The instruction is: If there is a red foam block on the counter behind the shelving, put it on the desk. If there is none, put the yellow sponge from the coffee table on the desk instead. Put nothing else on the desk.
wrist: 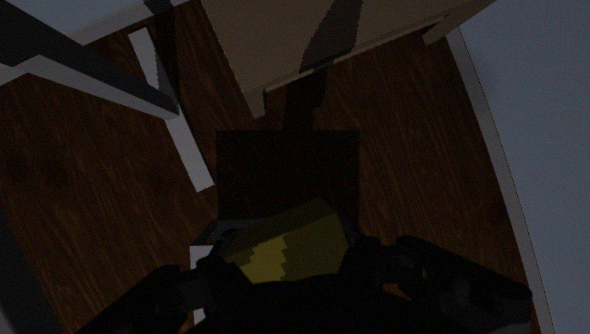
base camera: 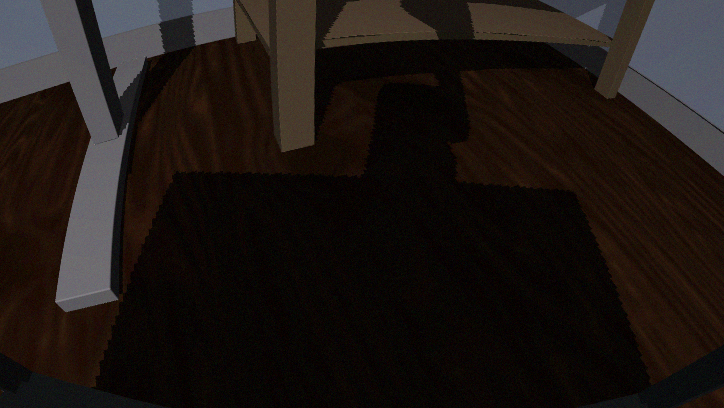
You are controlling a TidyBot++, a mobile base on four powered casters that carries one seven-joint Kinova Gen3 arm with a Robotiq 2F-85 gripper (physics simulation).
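Frame: origin at the arm's base, x left, y back, z up, level; metres.
Seen in the pictures: gripper, fingertip midpoint: (wrist: pixel 287 242).
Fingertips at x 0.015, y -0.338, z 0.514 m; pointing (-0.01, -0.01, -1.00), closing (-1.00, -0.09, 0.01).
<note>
A point is followed by its place in that frame.
My gripper (wrist: pixel 287 242) @[x 0.015, y -0.338, z 0.514 m] is shut on the yellow sponge (wrist: pixel 312 245) @[x 0.005, y -0.351, z 0.557 m], which sits tilted between the fingers at the bottom of the wrist view. The gripper is beyond the near edge of a light wooden table (wrist: pixel 275 45) @[x 0.010, y -0.664, z 0.053 m] (base camera: pixel 294 76) @[x 0.070, y -0.556, z -0.276 m], with floor below it. In the base camera view, this table's legs and a low shelf show. No red foam block shows in either view. The counter does not show in a way I can identify, and I cannot tell whether any furniture here is the desk.
A white frame with a long floor foot (base camera: pixel 91 217) (wrist: pixel 190 155) stands left of the wooden table. Pale walls (base camera: pixel 678 60) @[x -0.842, y -0.856, z -0.220 m] (wrist: pixel 545 125) @[x -0.993, y -0.501, z -0.104 m] rise on the right. A dark edge (wrist: pixel 20 280) @[x 0.166, y -0.327, z 0.538 m] shows at the lower left of the wrist view. A large shadow covers the floor ahead of the base.
</note>
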